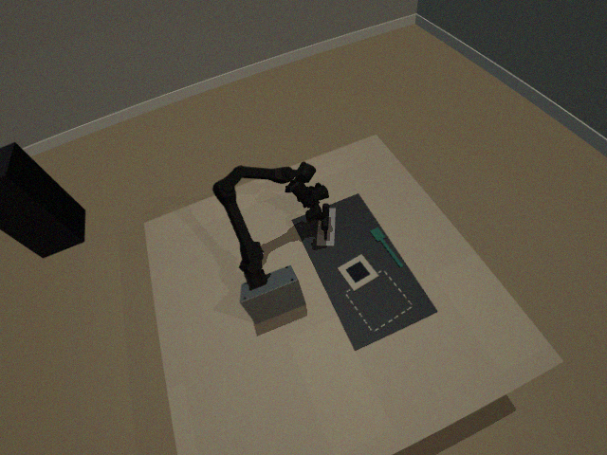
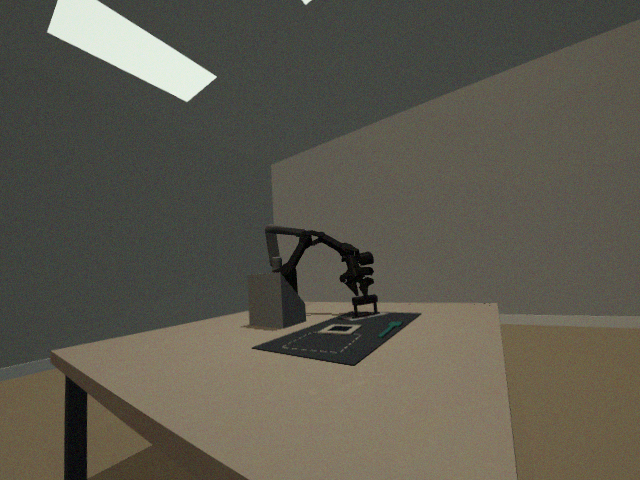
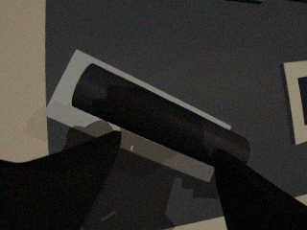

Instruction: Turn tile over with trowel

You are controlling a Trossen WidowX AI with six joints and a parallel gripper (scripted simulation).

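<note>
Right now the tile is 270 mm to the right of my gripper tip, 80 mm below it and 40 mm ahead of it. Round my gripper tip: trowel 200 mm to the right, 200 mm ahead, 80 mm below.
</note>
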